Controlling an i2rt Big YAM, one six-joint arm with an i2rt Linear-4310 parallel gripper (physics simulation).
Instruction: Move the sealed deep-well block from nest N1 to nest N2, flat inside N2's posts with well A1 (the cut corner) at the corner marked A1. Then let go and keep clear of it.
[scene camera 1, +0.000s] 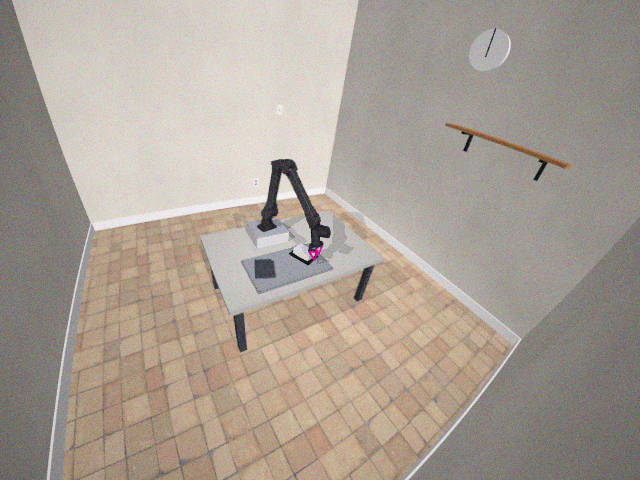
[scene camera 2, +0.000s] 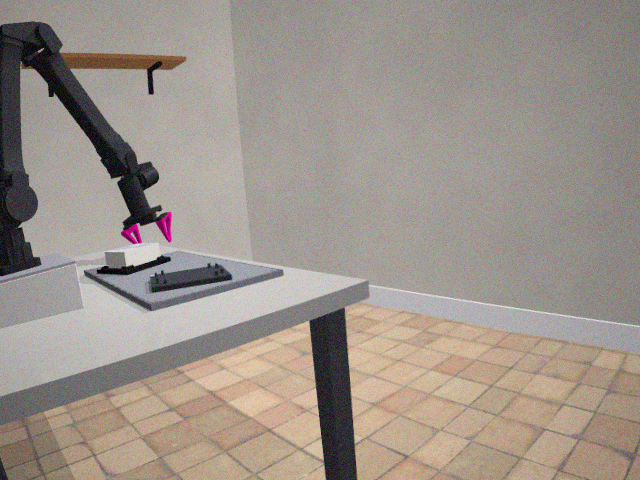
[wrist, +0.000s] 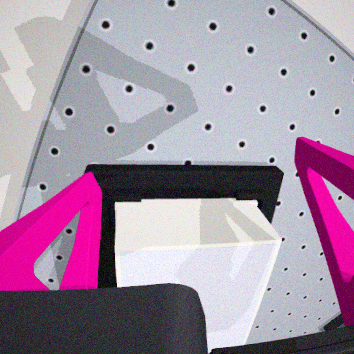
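Seen in the pictures: gripper, fingertip midpoint: (scene camera 1: 316, 257) (wrist: 193, 165); arm's base, link origin: (scene camera 1: 266, 227) (scene camera 2: 14, 269).
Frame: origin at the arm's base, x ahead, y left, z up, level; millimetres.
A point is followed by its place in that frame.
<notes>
The white deep-well block (scene camera 1: 300, 251) @[x 331, y 43, z -23 mm] (scene camera 2: 132, 255) @[x 307, y 29, z -34 mm] (wrist: 190, 275) @[x 375, y 90, z -20 mm] sits flat in the black nest N1 (scene camera 2: 116, 270) @[x 260, y 40, z -63 mm] (wrist: 185, 179) @[x 409, y 95, z -62 mm]. My gripper (scene camera 1: 314, 253) @[x 428, y 102, z -34 mm] (scene camera 2: 154, 242) @[x 428, y 102, z -34 mm] (wrist: 193, 165) @[x 428, y 102, z -34 mm] is open and empty, with its magenta fingertips a little above the block's level. In the wrist view the left finger is close beside the block's left side, and the right finger stands farther from its right side. The dark nest N2 (scene camera 1: 264, 268) @[x 299, y -223, z -62 mm] (scene camera 2: 190, 277) @[x 281, y -242, z -62 mm] is empty, with small posts at its ends. The cut corner and the A1 mark cannot be made out.
Both nests are on a grey perforated board (scene camera 1: 294, 273) @[x 433, y -88, z -73 mm] (scene camera 2: 248, 273) @[x 386, y -304, z -74 mm] (wrist: 230, 60) @[x 479, y 87, z -73 mm] on the table (scene camera 1: 222, 253) @[x -4, y -357, z -87 mm] (scene camera 2: 129, 330) @[x 62, y -354, z -86 mm]. N2's low posts stand up at its ends. The arm's pale base block (scene camera 1: 271, 238) @[x 106, y -33, z -22 mm] (scene camera 2: 41, 294) @[x 9, y -120, z -42 mm] stands behind the board.
</notes>
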